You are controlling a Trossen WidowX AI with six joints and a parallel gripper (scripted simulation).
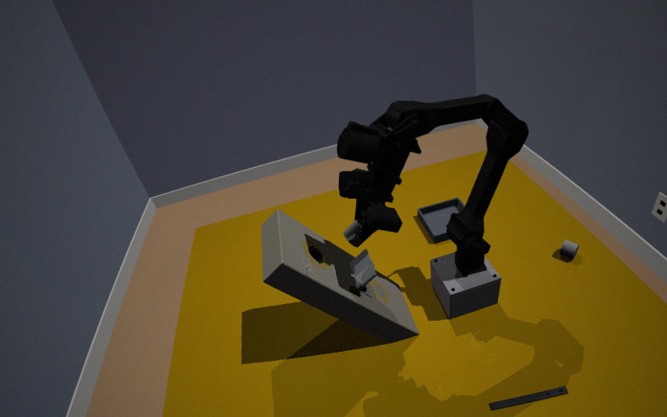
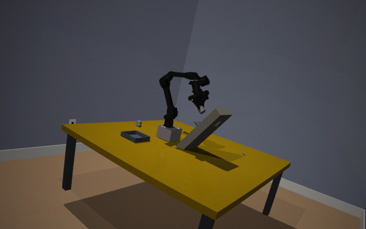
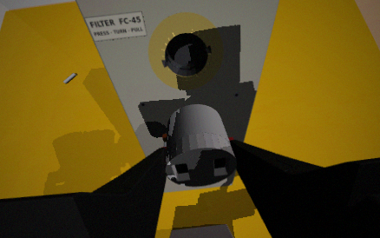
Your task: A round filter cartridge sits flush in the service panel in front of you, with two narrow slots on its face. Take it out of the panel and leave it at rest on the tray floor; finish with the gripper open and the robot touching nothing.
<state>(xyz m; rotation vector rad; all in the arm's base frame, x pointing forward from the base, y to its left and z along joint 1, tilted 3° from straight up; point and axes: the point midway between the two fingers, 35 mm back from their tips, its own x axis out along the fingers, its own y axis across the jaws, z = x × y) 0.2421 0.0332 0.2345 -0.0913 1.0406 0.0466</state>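
My gripper tip is 29 cm past the dark tray, 31 cm to the left of it and 29 cm above it. The rest, counted from my gripper tip: round grey filter cartridge: right at my gripper tip; then beige service panel: 7 cm ahead, 1 cm to the left, 11 cm below.
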